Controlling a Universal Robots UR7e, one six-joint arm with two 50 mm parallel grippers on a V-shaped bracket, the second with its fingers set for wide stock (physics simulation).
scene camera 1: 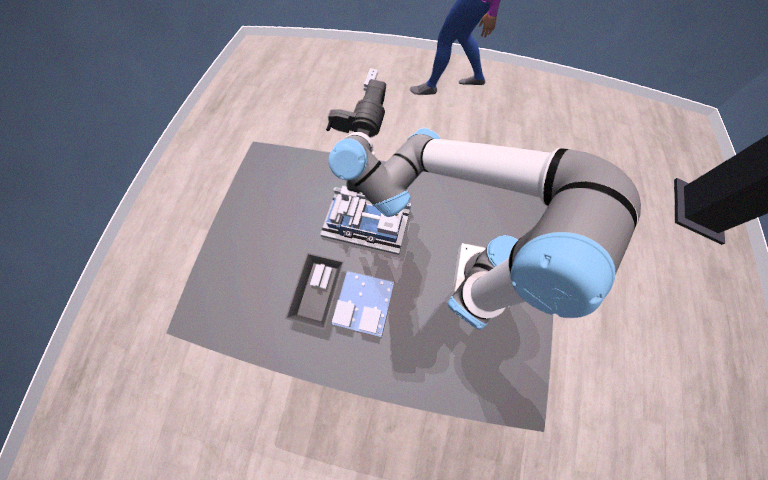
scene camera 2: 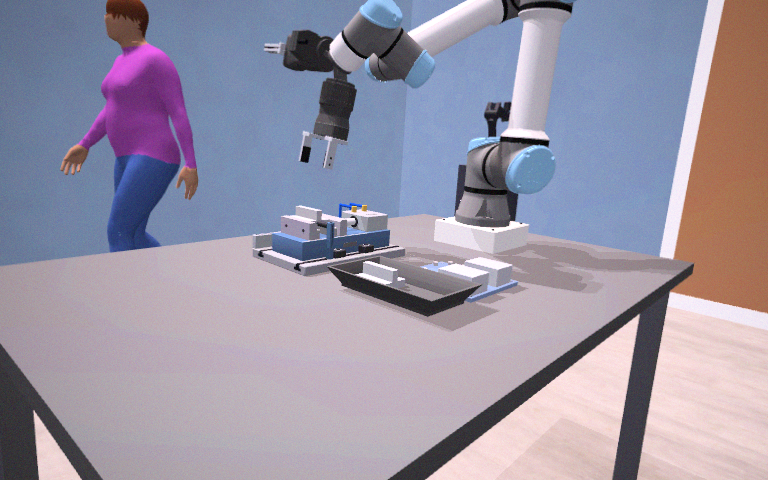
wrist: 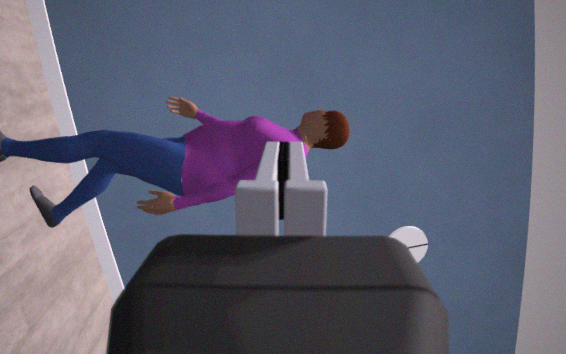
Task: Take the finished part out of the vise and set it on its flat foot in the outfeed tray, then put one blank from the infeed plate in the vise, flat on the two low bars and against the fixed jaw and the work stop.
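Seen in the pictures: hand at its tool point: (scene camera 1: 372, 75) (scene camera 2: 272, 48) (wrist: 283, 177); arm's base at its link origin: (scene camera 2: 482, 222).
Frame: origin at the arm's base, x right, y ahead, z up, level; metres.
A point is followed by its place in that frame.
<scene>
A pale upright piece (scene camera 2: 308, 212) @(y 0.533, x 0.018, z 0.047 m) stands above the jaws of the blue vise (scene camera 1: 359, 233) @(y 0.461, x -0.032, z -0.032 m) (scene camera 2: 300, 247) @(y 0.583, x -0.049, z -0.012 m). The dark outfeed tray (scene camera 1: 299, 288) @(y 0.558, x -0.302, z -0.028 m) (scene camera 2: 396, 298) @(y 0.551, x -0.332, z -0.038 m) holds a pale part (scene camera 1: 321, 276) @(y 0.506, x -0.233, z -0.018 m) (scene camera 2: 380, 272) @(y 0.518, x -0.239, z -0.023 m) with its web upright. The light-blue infeed plate (scene camera 1: 370, 288) @(y 0.340, x -0.194, z -0.052 m) (scene camera 2: 492, 292) @(y 0.335, x -0.345, z -0.055 m) carries two white blanks (scene camera 1: 343, 313) @(y 0.379, x -0.312, z -0.016 m) (scene camera 1: 370, 319) @(y 0.291, x -0.292, z -0.016 m). My downward gripper (scene camera 2: 316, 164) hangs high above the vise, fingers wide apart and empty; the wrist hides it in scene camera 1. My other gripper (scene camera 2: 265, 48) (wrist: 284, 143) @(y 0.519, x 0.250, z 0.407 m) points sideways, its fingers together with nothing between them.
A blue post (scene camera 2: 330, 240) @(y 0.524, x -0.065, z 0.001 m) stands at the vise's front side. The vise sits on a grey slotted base (scene camera 2: 305, 268) @(y 0.594, x -0.093, z -0.044 m). The robot's white pedestal (scene camera 2: 478, 234) @(y 0.082, x -0.066, z -0.017 m) is at the right. A person (scene camera 1: 455, 42) (scene camera 2: 138, 113) (wrist: 225, 150) stands beyond the table's far side.
</scene>
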